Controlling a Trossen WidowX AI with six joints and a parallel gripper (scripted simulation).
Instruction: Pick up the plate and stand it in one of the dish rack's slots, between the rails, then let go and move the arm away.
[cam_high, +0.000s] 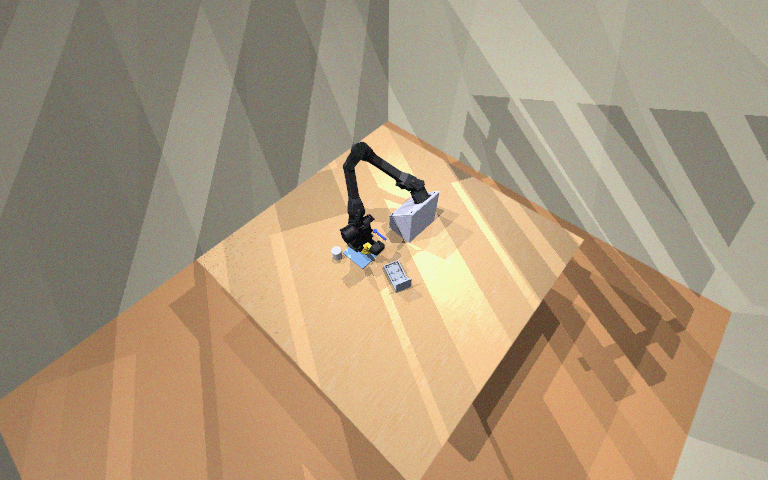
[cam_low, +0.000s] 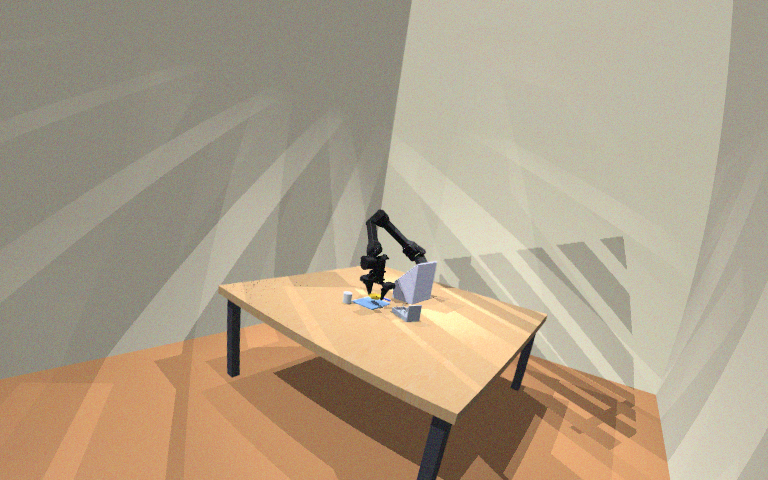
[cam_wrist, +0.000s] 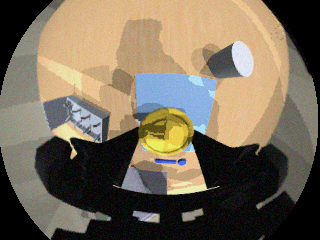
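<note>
My gripper tip is 1 cm past the dish rack, 19 cm to the right of it and 1 cm above it. Also, from my gripper tip: small white cup (11 cm ahead, 8 cm to the right, 1 cm below); then thin blue utensil (11 cm behind, 4 cm to the right, 3 cm below); then plate (1 cm above).
</note>
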